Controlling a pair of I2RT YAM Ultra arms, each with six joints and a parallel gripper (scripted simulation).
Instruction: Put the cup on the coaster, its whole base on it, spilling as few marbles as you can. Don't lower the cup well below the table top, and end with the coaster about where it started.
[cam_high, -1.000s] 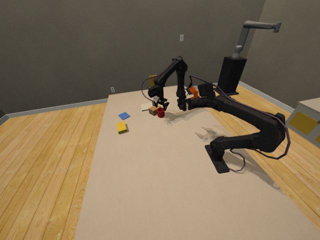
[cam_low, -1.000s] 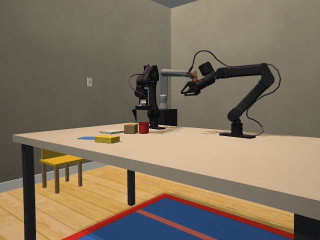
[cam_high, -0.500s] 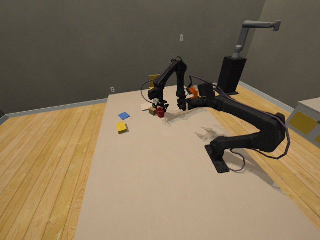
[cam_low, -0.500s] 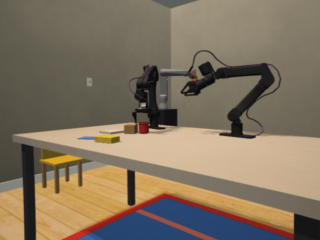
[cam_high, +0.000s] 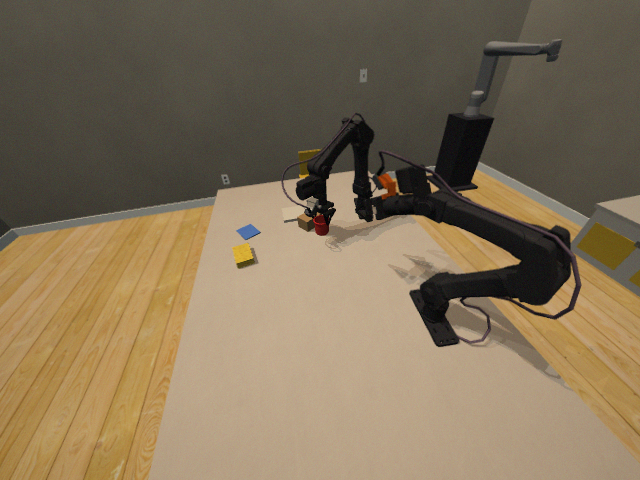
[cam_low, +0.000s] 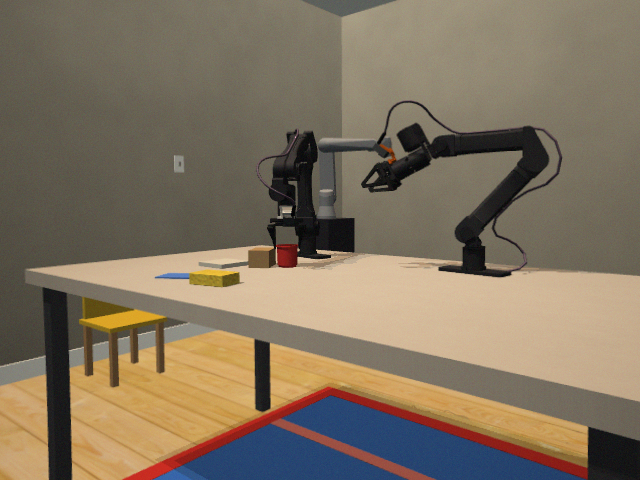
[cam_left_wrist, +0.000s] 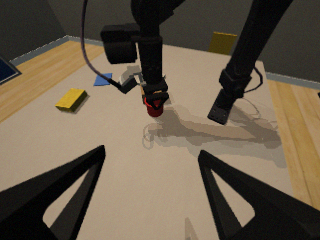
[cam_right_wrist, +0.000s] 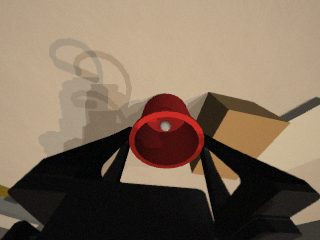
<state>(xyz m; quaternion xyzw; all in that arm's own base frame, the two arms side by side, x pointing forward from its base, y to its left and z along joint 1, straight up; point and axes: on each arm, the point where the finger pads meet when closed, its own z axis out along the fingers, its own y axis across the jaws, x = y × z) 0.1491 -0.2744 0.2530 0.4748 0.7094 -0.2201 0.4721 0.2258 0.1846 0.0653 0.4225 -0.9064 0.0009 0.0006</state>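
My right hand is 11 cm short of the coaster, 18 cm to the left of it and 6 cm above it. Round my right hand: red cup: 3 cm below; then brown box: 4 cm ahead, 7 cm to the right, 4 cm below; then flat blue square: 34 cm ahead, 9 cm to the right, 6 cm below.
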